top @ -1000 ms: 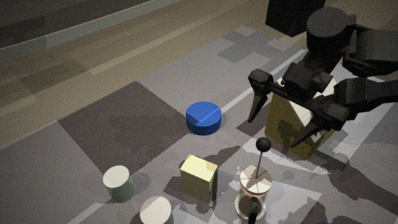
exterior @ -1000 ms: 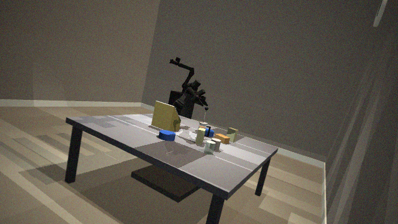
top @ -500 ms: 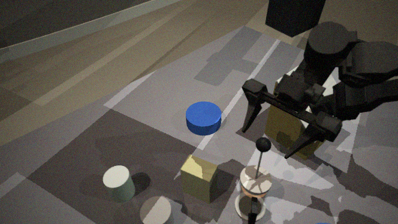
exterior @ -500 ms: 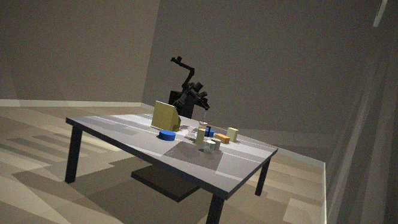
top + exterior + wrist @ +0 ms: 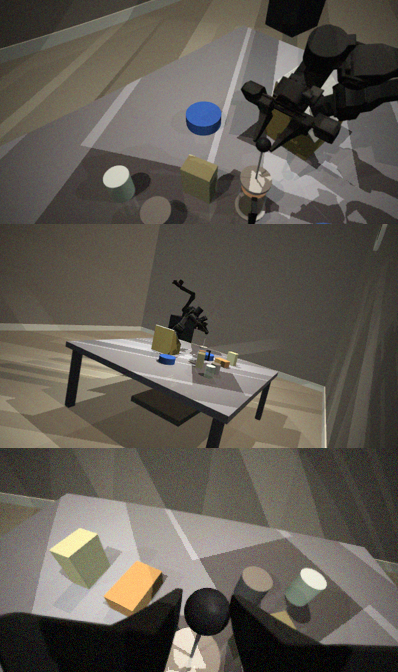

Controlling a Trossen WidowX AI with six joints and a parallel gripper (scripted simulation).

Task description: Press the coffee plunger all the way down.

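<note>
The coffee press lies 13 cm below my gripper tip and 1 cm to the left of it. Also, from my gripper tip: pale green cylinder (25 cm ahead, 23 cm to the right, 22 cm below); orange block (23 cm below, 16 cm to the left, 11 cm ahead).
</note>
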